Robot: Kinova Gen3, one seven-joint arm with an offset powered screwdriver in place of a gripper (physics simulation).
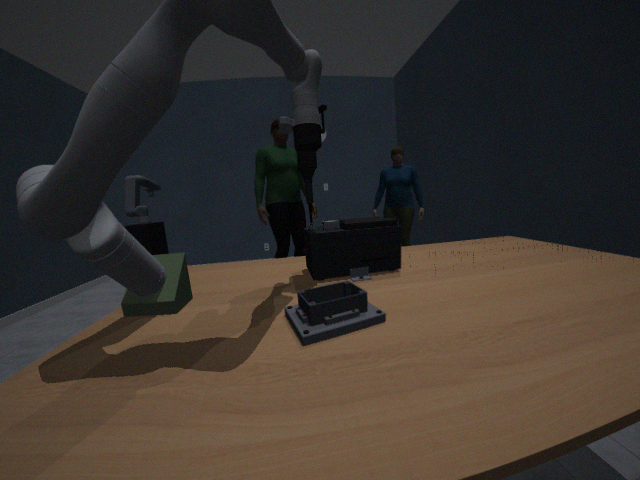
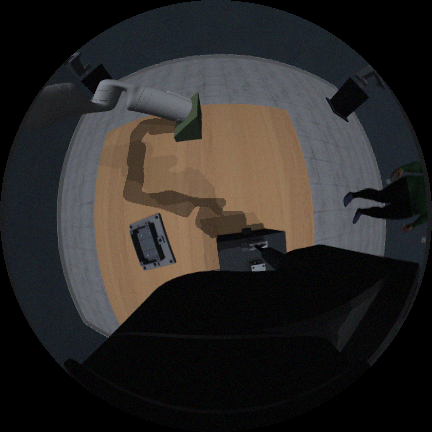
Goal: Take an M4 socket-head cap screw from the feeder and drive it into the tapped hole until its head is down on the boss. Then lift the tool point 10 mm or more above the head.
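Observation:
The black screw feeder (image 1: 354, 253) (image 2: 232, 256) stands on the table below the tool. My screwdriver (image 1: 311, 221) (image 2: 257, 246) points down, its thin tip at the small metal pick-up fitting on the feeder's top, near one edge. The tip is at or just above the fitting; I cannot tell whether it touches. An M4 screw is too small to make out, so I cannot tell if one is on the bit. A dark open-topped housing (image 1: 337, 311) (image 2: 145, 244) sits on a grey base plate (image 1: 356, 326), apart from the feeder. The tapped hole and its boss cannot be made out.
A small grey bracket (image 1: 360, 274) stands on the table between feeder and housing. The arm's base is on a green wedge block (image 1: 178, 286) (image 2: 192, 127) at the table's edge. A person in green (image 1: 279, 173) and one in blue (image 1: 399, 186) stand beyond the table.

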